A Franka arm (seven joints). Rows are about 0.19 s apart.
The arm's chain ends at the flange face. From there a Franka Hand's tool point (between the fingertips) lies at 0.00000 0.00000 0.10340 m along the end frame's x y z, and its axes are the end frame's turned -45 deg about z.
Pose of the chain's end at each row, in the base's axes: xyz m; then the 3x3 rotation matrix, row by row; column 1 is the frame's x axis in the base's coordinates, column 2 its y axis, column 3 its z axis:
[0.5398, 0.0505, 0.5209], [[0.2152, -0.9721, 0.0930], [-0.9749, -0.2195, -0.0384], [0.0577, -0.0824, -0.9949]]
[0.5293, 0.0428, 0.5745], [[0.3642, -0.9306, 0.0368], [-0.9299, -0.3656, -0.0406], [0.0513, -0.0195, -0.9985]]
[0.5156, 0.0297, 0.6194], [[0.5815, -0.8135, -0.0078], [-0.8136, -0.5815, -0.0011], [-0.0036, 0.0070, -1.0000]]
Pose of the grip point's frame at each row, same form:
[0.5494, 0.0465, 0.4180], [[0.8395, -0.5352, 0.0930], [-0.5341, -0.8446, -0.0384], [0.0991, -0.0175, -0.9949]]
[0.5331, 0.0386, 0.4713], [[0.9156, -0.4005, 0.0368], [-0.3990, -0.9161, -0.0406], [0.0501, 0.0225, -0.9985]]
[0.5148, 0.0296, 0.5160], [[0.9864, -0.1640, -0.0078], [-0.1641, -0.9865, -0.0011], [-0.0075, 0.0024, -1.0000]]

